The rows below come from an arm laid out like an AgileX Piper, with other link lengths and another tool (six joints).
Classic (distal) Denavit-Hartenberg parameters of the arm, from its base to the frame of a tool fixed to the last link. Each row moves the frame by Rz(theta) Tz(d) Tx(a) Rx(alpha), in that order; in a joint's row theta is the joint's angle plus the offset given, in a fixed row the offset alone. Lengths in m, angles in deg.
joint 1: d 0.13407; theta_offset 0; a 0; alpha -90
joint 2: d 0; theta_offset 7.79; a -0.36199; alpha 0
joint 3: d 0; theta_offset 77.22; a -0.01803; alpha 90
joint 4: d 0.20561; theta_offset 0; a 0; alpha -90
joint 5: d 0; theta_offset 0; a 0; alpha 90
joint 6: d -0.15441; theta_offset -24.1; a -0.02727; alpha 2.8
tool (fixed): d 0.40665; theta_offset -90; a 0; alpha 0
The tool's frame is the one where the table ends.
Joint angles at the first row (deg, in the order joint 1, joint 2, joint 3, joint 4, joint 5, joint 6):
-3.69 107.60 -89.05 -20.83 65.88 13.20
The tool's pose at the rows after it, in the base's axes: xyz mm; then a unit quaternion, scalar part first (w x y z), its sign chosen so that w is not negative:
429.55 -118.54 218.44 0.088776 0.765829 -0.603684 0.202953
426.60 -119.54 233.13 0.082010 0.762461 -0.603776 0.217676
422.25 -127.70 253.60 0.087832 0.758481 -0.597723 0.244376
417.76 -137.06 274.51 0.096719 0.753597 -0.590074 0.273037
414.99 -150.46 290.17 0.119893 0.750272 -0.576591 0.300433
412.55 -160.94 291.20 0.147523 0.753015 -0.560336 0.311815
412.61 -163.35 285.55 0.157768 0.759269 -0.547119 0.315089
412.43 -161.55 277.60 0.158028 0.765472 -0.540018 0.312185
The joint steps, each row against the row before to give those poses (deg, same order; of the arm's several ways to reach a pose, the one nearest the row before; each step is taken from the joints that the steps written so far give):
0.00 -1.54 -0.01 0.10 0.38 0.00
0.00 -1.86 0.00 -0.34 0.00 0.00
0.00 -2.20 0.00 -2.44 0.06 0.00
0.00 -2.08 0.00 -2.89 -0.05 0.00
0.00 -1.08 0.25 -4.29 -0.23 0.00
0.00 -0.06 1.63 -3.77 -0.75 0.00
0.00 -0.01 2.17 -1.67 -1.76 0.00
0.00 0.00 1.88 -0.18 -1.57 0.00

